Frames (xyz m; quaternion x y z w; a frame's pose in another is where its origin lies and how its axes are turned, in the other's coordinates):
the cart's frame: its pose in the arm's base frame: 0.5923 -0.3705 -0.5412 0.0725 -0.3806 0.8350 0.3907
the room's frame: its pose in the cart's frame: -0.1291 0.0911 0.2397 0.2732 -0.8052 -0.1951 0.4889
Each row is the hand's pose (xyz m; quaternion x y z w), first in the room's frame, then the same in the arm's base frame.
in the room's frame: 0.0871 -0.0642 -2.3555 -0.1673 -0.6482 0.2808 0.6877
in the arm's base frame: -0.8920 -0.0577 1.2690 -0.7788 0.5084 0.3519 0.1058
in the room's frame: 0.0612 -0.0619 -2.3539 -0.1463 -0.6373 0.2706 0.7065
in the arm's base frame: -0.9071 -0.0487 1.2498 -0.7946 0.4959 0.3300 0.1173
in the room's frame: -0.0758 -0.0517 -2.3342 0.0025 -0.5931 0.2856 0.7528
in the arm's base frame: -0.9787 -0.0023 1.1404 -0.8193 0.4638 0.2343 0.2425
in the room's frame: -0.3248 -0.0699 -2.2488 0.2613 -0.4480 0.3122 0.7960
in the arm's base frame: -1.0586 0.1018 0.9114 -0.8031 0.3969 0.0214 0.4439
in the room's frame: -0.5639 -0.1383 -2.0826 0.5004 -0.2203 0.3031 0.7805
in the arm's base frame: -1.0555 0.2252 0.6390 -0.7124 0.2882 -0.2366 0.5945
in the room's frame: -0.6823 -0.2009 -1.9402 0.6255 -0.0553 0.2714 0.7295
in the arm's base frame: -1.0008 0.2964 0.4654 -0.6164 0.1950 -0.3954 0.6525
